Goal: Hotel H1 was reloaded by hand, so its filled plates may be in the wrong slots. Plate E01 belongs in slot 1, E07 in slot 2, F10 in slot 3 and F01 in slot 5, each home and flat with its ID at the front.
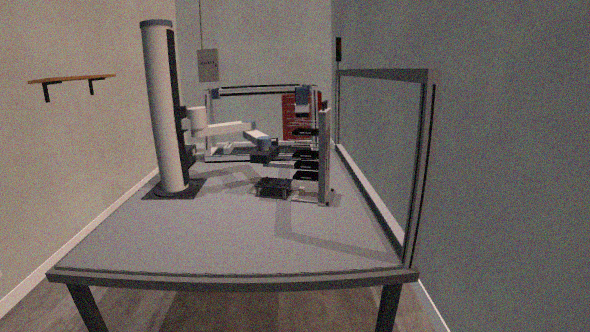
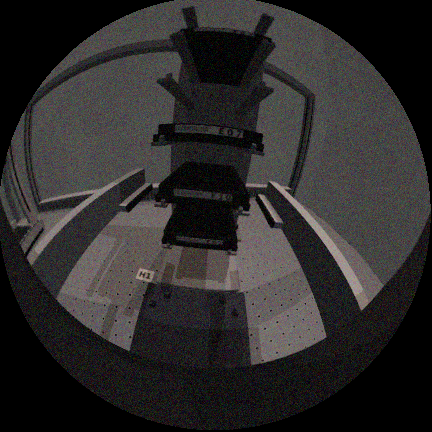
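Pixels of known places: gripper, fingertip midpoint: (image 1: 297, 162) (image 2: 203, 181); arm's base, origin of the base link: (image 1: 176, 190).
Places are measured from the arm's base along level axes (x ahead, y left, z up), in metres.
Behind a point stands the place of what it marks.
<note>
The hotel H1 (image 1: 325, 150) {y -0.241, x 0.800, z 0.271 m} (image 2: 215, 107) {y -0.168, x 0.790, z 0.282 m} holds black plates one above another. The top plate (image 1: 305, 132) {y -0.189, x 0.717, z 0.342 m} (image 2: 225, 57) {y -0.148, x 0.708, z 0.331 m} has an unreadable ID. Below it are empty supports, then plate E07 (image 1: 306, 154) {y -0.178, x 0.721, z 0.237 m} (image 2: 232, 132) {y -0.149, x 0.664, z 0.233 m}. Under that is the plate reading F10 (image 1: 306, 164) {y -0.158, x 0.722, z 0.182 m} (image 2: 220, 194) {y -0.146, x 0.664, z 0.181 m}, its tag dim. The lowest plate (image 1: 306, 175) {y -0.167, x 0.721, z 0.130 m} (image 2: 200, 241) {y -0.133, x 0.668, z 0.125 m} has an unreadable tag. The plates look flat, tags at the front. My gripper (image 1: 291, 165) {y -0.135, x 0.680, z 0.187 m} (image 2: 203, 181) {y -0.135, x 0.680, z 0.187 m} is partly open and empty, its fingers either side of the stack, near F10's height. Contact cannot be told.
A low black stand (image 1: 273, 187) {y -0.160, x 0.561, z 0.071 m} (image 2: 190, 322) {y -0.108, x 0.597, z 0.073 m} is on the table before the hotel. A white H1 label (image 2: 145, 275) {y -0.041, x 0.701, z 0.013 m} lies left of the stack. A gantry frame (image 1: 257, 91) {y 0.622, x 0.432, z 0.478 m} stands behind. A framed clear panel (image 1: 424, 150) {y -0.725, x 1.012, z 0.401 m} borders the table's right side.
</note>
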